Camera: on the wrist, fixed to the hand. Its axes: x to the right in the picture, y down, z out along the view.
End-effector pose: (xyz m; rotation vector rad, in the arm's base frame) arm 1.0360 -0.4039 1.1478 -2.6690 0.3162 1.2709
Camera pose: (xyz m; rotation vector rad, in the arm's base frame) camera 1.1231 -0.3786 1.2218 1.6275 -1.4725 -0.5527
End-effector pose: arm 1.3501 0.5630 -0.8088 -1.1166 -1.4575 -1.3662
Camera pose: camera 1.3019 0.4572 -0.8223 -1.5514 0.1573 -0.6975
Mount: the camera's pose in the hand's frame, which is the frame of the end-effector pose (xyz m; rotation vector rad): -0.0072 -0.0516 -0.1048 -0.4622 0.3875 1.4630
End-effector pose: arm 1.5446 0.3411 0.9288 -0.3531 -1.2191 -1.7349
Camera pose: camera 1.5342 0.2589 0.8462 -0.8501 -0.0532 -0.6612
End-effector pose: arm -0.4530 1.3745 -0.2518 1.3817 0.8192 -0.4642
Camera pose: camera -0.5196 1.4667 -0.2795 1.2768 0.0269 1.0777
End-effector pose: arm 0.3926 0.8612 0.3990 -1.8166 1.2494 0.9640
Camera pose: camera 0.4586 0.7872 0.4612 0.8733 -2.1770 -1.3168
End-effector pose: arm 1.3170 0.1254 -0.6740 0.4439 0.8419 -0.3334
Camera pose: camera 1.2223 0.1344 -0.7422 0.5819 0.7353 1.3042
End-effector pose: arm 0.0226 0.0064 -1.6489 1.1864 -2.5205 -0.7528
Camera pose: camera 0.1055 -0.0516 -1.5901 -0.6407 -1.9414 -0.5014
